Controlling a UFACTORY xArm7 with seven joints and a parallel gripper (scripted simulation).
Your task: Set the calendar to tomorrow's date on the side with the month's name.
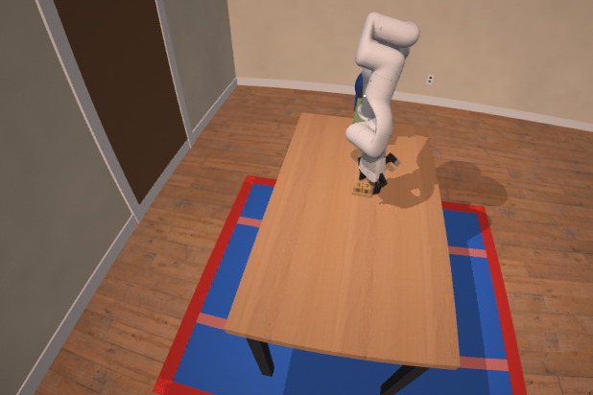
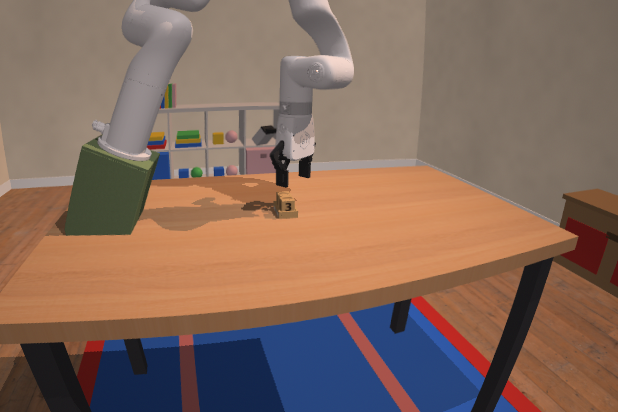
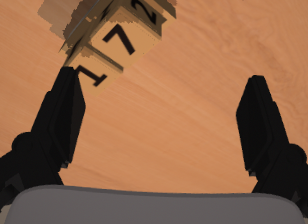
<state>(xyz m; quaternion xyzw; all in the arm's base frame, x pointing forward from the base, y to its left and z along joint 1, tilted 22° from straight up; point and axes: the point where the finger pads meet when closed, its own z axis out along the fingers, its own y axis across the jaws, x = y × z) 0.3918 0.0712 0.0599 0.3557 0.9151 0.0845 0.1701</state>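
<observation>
The wooden cube is 5 cm below my hand, 2 cm behind it and 1 cm to the right of it. Round my hand: wooden digit cube: 5 cm below, 4 cm to the right, 2 cm behind; then low tray: 7 cm below, 3 cm to the right, 2 cm behind.
</observation>
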